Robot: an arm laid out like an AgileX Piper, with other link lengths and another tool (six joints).
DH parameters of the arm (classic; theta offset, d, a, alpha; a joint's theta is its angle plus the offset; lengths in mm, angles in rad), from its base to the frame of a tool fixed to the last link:
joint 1: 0 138.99 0 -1.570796
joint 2: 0.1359 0 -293.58 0
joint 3: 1.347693 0 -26.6 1.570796
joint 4: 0 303.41 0 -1.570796
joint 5: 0 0 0 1.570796
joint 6: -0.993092 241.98 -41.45 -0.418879
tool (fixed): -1.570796 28.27 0 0
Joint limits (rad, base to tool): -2.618..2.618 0..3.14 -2.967..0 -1.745..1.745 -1.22..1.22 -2.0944..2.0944
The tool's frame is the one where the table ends.
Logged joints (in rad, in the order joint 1, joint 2, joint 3, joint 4, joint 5, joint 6), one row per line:
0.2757, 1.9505, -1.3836, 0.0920, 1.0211, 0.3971
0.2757, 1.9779, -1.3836, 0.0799, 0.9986, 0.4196
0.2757, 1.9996, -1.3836, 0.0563, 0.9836, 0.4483
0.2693, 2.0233, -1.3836, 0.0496, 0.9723, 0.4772
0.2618, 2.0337, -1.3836, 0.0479, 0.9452, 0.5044
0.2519, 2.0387, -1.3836, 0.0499, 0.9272, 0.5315
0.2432, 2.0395, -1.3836, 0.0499, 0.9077, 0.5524
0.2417, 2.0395, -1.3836, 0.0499, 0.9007, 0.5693
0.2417, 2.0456, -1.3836, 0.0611, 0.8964, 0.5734
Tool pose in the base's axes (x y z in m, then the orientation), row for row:
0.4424, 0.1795, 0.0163, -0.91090, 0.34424, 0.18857, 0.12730
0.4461, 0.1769, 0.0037, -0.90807, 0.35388, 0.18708, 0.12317
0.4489, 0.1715, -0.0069, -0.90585, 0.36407, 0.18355, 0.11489
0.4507, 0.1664, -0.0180, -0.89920, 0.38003, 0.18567, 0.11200
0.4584, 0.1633, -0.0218, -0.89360, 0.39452, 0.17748, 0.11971
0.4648, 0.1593, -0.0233, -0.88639, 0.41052, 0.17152, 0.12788
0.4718, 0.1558, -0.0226, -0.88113, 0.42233, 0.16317, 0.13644
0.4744, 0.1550, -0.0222, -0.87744, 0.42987, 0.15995, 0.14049
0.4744, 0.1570, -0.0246, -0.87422, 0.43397, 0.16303, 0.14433
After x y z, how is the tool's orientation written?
As a quaternion, x y z w.
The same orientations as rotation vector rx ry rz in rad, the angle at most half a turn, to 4 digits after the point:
-2.6507, 1.0017, 0.5487
-2.6487, 1.0322, 0.5457
-2.6548, 1.0670, 0.5379
-2.6397, 1.1156, 0.5451
-2.6117, 1.1530, 0.5187
-2.5785, 1.1942, 0.4990
-2.5508, 1.2226, 0.4724
-2.5343, 1.2416, 0.4620
-2.5196, 1.2507, 0.4699

